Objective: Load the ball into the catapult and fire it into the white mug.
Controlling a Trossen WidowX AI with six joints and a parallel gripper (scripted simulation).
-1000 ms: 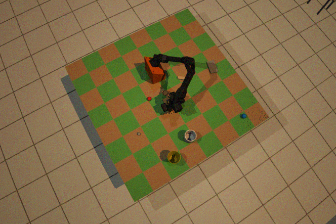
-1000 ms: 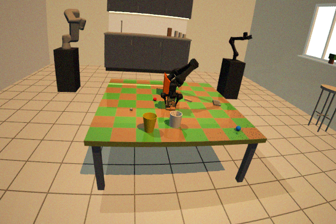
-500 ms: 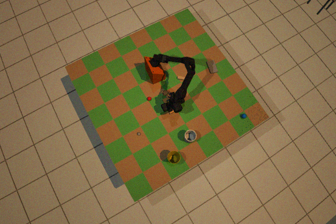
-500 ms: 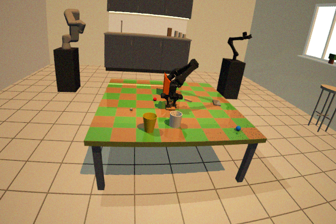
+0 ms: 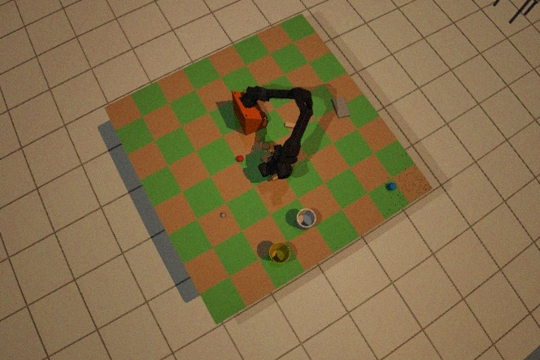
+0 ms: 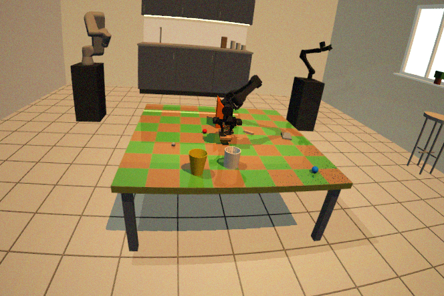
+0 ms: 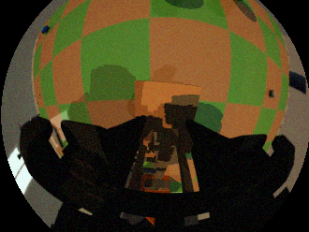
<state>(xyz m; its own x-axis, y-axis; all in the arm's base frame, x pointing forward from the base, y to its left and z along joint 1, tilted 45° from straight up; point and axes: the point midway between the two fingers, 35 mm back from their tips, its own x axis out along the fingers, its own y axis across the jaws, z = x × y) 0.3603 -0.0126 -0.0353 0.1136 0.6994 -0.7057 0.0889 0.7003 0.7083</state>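
Right now my gripper tip is 160 mm past the red ball, 120 mm to the left of it and 60 mm above it. From my gripper tip the other things lie so: white mug: 290 mm ahead, 20 mm to the right, 50 mm below; then wooden catapult: 60 mm behind, 30 mm to the left, 20 mm above; then wooden block: 180 mm behind, 220 mm to the left, 70 mm below.
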